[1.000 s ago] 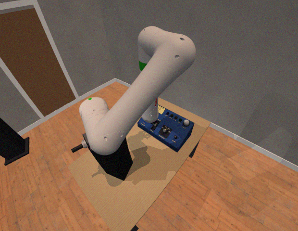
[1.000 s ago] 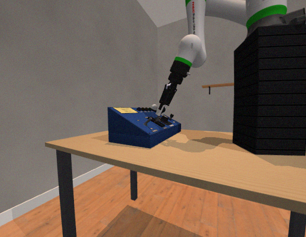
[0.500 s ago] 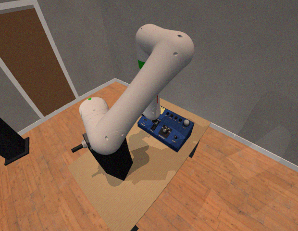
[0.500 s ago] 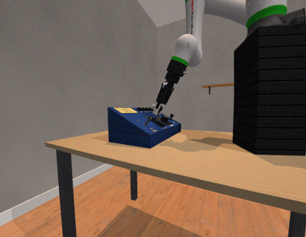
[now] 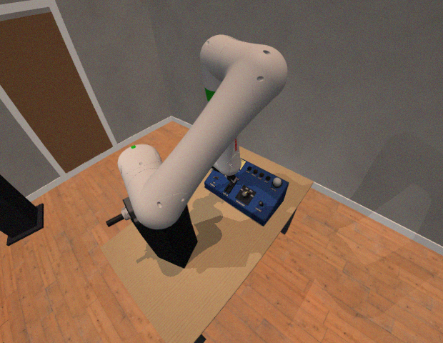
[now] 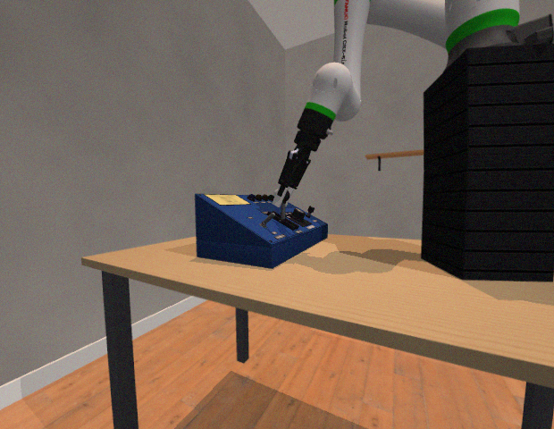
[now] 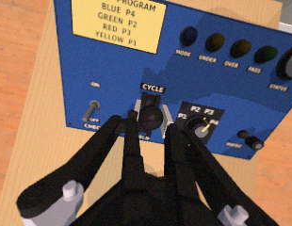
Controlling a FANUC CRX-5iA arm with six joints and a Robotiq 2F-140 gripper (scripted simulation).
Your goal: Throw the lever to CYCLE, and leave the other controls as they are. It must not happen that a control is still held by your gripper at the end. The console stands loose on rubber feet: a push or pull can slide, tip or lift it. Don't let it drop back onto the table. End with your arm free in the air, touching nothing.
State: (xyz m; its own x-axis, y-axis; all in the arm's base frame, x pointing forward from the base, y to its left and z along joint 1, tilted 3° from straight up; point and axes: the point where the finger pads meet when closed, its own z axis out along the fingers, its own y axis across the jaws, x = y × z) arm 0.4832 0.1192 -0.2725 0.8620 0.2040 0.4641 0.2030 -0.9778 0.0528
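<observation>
The black lever is 4 cm below my hand. Also, from my hand: rotary program selector 3 cm ahead, 12 cm to the right, 6 cm below; then blue console 5 cm ahead, 5 cm to the right, 8 cm below; then small toggle 3 cm behind, 12 cm to the left, 7 cm below.
</observation>
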